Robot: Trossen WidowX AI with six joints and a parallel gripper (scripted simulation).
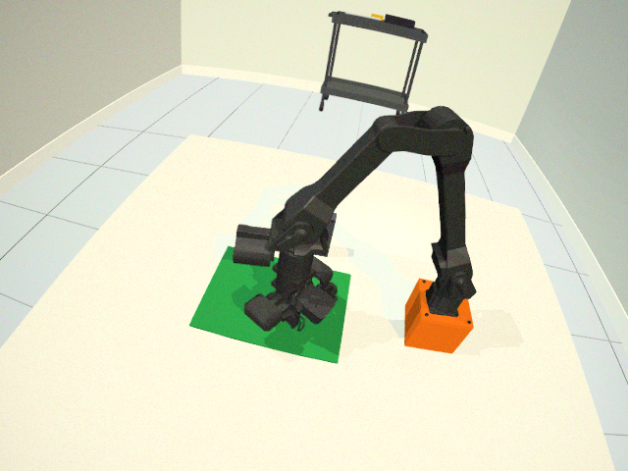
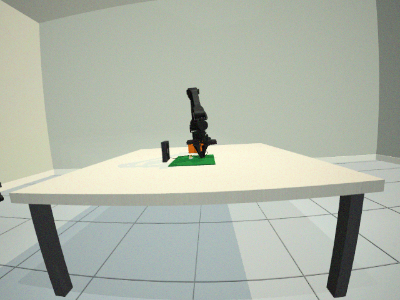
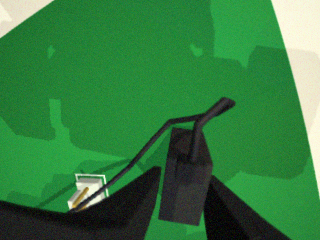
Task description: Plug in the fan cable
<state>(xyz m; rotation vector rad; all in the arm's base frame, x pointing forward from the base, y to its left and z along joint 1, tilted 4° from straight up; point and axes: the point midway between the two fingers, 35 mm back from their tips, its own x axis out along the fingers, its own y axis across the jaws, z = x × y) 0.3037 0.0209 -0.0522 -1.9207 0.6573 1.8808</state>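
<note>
Right now the white four-pin fan header is 70 mm to the right of my gripper tip and 20 mm below it. From my gripper tip the other things lie so: dark plug 10 mm behind, 10 mm above; then green board 50 mm to the right, 30 mm below, 30 mm ahead; then fan 210 mm to the right, 40 mm above, 10 mm behind.
</note>
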